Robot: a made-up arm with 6 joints. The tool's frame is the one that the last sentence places. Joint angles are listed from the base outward.
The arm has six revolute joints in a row. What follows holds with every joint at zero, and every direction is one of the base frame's. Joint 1 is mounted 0.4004 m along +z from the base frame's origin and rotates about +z. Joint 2 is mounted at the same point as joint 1 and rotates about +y. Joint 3 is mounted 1.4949 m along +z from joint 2 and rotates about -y. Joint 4 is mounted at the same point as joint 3 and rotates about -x. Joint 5 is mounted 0.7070 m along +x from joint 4 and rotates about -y. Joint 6 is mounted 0.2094 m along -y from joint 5 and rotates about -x. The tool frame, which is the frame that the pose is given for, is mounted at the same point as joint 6; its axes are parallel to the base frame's.
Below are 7 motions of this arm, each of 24 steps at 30 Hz.
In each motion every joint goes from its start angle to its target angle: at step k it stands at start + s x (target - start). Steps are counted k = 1, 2, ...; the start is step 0. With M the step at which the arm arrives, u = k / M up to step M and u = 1 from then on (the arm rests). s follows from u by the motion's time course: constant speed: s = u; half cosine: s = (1 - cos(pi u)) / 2; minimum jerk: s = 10 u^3 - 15 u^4 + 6 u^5.
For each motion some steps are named. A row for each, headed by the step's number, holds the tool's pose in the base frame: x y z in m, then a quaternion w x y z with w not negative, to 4 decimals.
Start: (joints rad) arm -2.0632 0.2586 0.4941 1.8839 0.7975 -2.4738
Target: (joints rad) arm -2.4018 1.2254 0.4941 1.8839 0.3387 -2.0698
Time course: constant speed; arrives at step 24
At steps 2, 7, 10, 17, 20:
2: -0.5236 -1.0429 2.1161 0.7369 0.2339 -0.1308 -0.6206
7: -0.7740 -1.2688 1.8483 0.6711 0.2759 -0.1107 -0.6792
10: -0.9239 -1.3669 1.6587 0.6294 0.3020 -0.0944 -0.7098
17: -1.2447 -1.4811 1.1503 0.5282 0.3663 -0.0447 -0.7647
20: -1.3596 -1.4816 0.9117 0.4845 0.3956 -0.0192 -0.7800

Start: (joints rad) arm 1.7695 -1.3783 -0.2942 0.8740 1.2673 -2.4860
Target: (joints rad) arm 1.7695 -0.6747 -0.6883 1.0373 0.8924 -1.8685
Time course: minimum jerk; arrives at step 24
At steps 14, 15, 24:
14: 0.2308 -0.5559 1.7237 0.0243 0.3473 0.1805 0.9199
15: 0.2135 -0.4804 1.7355 0.0609 0.3366 0.1972 0.9187
24: 0.1487 -0.1990 1.7384 0.1934 0.2675 0.2555 0.9087

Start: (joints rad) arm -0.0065 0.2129 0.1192 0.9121 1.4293 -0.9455
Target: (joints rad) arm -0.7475 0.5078 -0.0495 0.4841 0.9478 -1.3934
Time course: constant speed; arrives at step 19
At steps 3, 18, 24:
3: 1.0812 -0.2743 1.8822 0.8343 0.0893 -0.3142 0.4441
18: 0.9190 -1.0286 1.4461 0.8872 0.4085 -0.2100 -0.0440
24: 0.8850 -1.0730 1.4154 0.8746 0.4297 -0.2108 -0.0782

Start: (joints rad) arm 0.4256 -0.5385 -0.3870 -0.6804 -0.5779 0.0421
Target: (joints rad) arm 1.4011 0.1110 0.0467 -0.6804 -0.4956 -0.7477
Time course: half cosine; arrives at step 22
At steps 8, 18, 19, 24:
8: 0.2617 0.0105 1.7366 0.7988 0.2978 0.3520 0.3864
18: 0.3508 0.7250 1.7277 0.5973 0.3184 0.5854 0.4463
19: 0.3332 0.7675 1.7202 0.5864 0.3158 0.5979 0.4460
24: 0.3061 0.8228 1.7092 0.5722 0.3118 0.6142 0.4451

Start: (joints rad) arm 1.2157 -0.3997 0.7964 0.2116 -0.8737 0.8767
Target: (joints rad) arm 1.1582 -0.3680 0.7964 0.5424 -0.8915 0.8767
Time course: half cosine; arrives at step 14
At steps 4, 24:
4: 0.0582 -0.4115 2.4583 0.8029 -0.3433 -0.3454 0.3437
24: 0.0209 -0.3995 2.4874 0.8183 -0.4323 -0.3081 0.2205

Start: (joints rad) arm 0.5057 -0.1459 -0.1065 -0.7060 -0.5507 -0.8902
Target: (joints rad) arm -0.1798 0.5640 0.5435 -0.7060 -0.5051 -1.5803
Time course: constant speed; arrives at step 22
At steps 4, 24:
4: 0.6955 0.1070 1.7794 0.6261 0.6695 0.3896 0.0893
24: 1.4505 -0.4256 1.5135 0.3873 0.8971 0.1505 -0.1502

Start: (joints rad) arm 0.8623 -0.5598 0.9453 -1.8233 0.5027 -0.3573
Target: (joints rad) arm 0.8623 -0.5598 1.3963 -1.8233 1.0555 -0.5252
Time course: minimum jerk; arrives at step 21
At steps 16, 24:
16: -0.5872 -0.6049 2.4011 0.3078 -0.8493 0.1612 -0.3974
24: -0.6069 -0.6278 2.3985 0.3381 -0.8431 0.1635 -0.3848

